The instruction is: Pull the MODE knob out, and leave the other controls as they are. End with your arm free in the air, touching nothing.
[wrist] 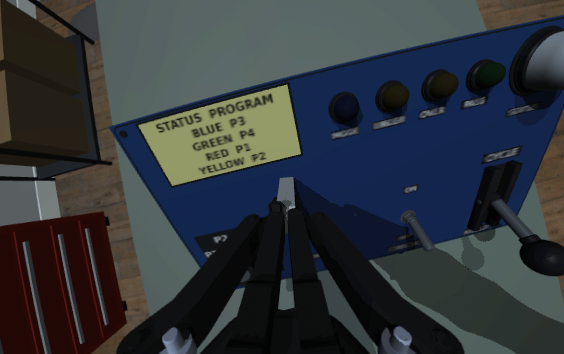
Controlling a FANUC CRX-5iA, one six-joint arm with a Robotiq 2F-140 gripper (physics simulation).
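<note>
The blue control panel fills the middle of the wrist view. A dark blue dome stands at its upper middle, above a label that reads MODE. A black dial plate with P2 on it shows in part at the panel's lower left; the rest of it, and any knob on it, is hidden behind my gripper. I cannot tell how far any knob there stands out. My gripper is shut and empty, its fingertips in front of the panel below the yellow status card. Whether the tips touch the panel is unclear.
Two amber domes, a green dome and a large pale round part line the top right. A toggle switch and the CYCLE lever stand at lower right. A red cabinet and boxes are at left.
</note>
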